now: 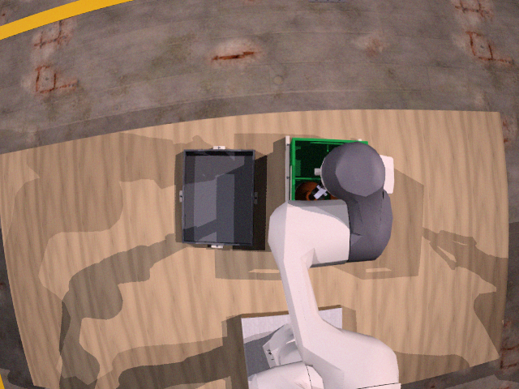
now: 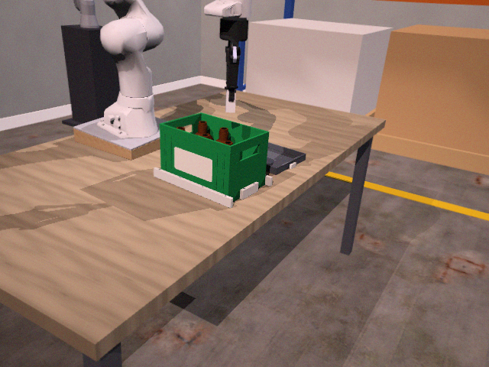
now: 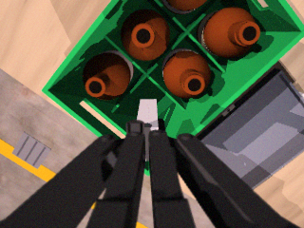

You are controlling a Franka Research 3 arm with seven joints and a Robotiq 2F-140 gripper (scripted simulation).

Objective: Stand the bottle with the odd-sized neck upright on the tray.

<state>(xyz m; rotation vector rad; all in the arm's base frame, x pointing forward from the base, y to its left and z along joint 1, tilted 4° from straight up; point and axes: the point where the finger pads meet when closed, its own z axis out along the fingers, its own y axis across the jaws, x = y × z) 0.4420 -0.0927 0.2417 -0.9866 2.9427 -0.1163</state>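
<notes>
Right now my hand is 180 mm above the green crate, 50 mm past it and 10 mm to the left of it. The rest, counted from my hand: dark grey tray 270 mm to the left, 250 mm below, 20 mm behind; then brown bottle 180 mm below, 60 mm to the right, 30 mm ahead.
</notes>
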